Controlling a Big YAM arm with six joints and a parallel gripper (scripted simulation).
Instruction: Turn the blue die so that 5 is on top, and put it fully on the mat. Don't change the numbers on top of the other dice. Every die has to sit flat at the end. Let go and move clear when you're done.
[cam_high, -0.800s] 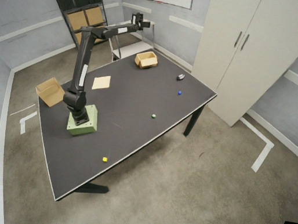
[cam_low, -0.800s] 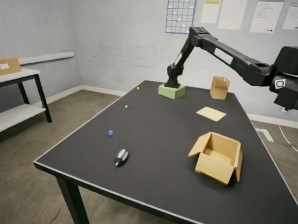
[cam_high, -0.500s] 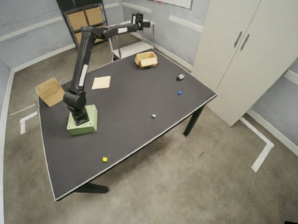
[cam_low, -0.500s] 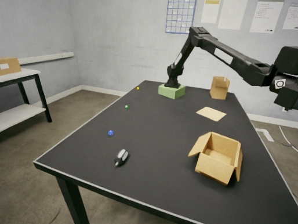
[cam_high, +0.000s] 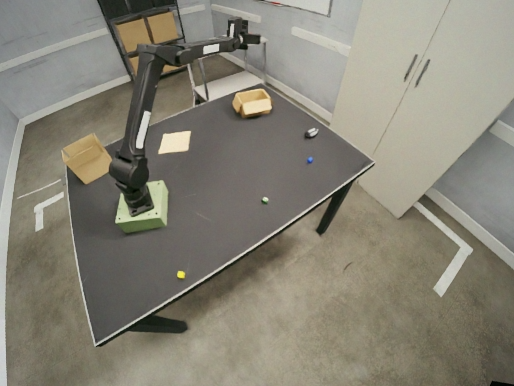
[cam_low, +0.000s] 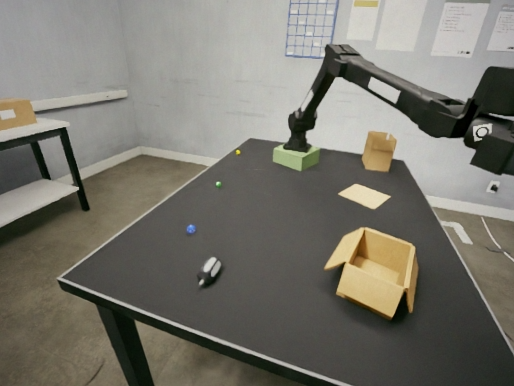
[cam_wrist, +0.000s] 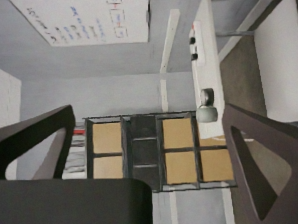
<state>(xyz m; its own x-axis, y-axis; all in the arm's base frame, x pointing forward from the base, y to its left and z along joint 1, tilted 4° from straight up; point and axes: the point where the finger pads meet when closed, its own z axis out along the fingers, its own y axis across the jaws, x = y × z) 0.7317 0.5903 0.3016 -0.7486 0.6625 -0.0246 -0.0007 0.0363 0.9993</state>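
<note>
The blue die is 7 cm behind my hand, 69 cm to the right of it and 33 cm below it. Round my hand: grey-white object: 6 cm ahead, 56 cm to the right, 32 cm below; then green die: 34 cm behind, 77 cm to the right, 33 cm below; then tan mat: 54 cm behind, 26 cm to the right, 34 cm below.
</note>
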